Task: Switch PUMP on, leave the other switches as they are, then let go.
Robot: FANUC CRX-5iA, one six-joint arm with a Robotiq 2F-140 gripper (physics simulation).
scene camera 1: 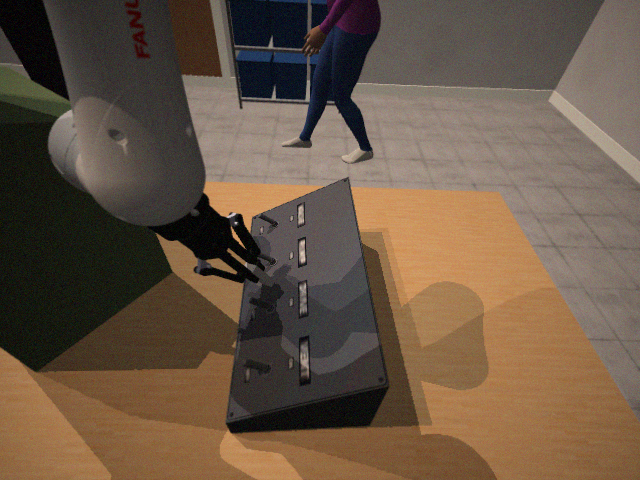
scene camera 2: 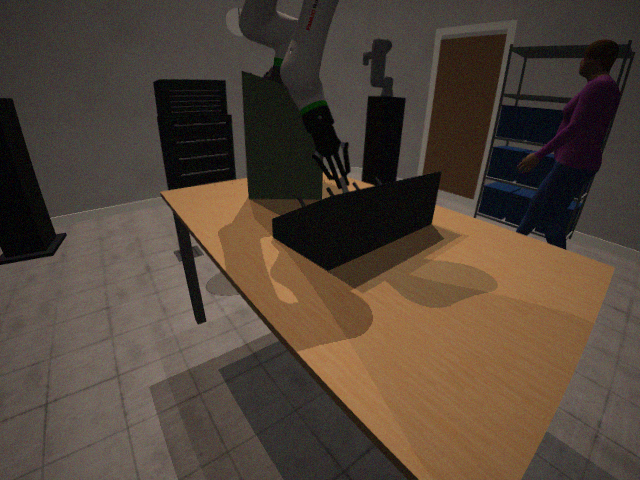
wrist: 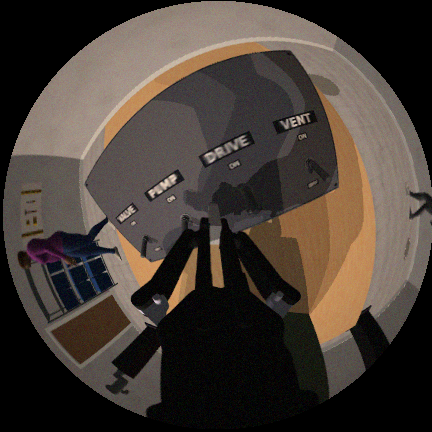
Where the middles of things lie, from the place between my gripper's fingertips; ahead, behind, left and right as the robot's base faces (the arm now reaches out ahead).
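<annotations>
From my hand, the dark sloped switch panel [scene camera 1: 320, 340] is 1 cm to the left, 8 cm ahead and 1 cm below.
</annotations>
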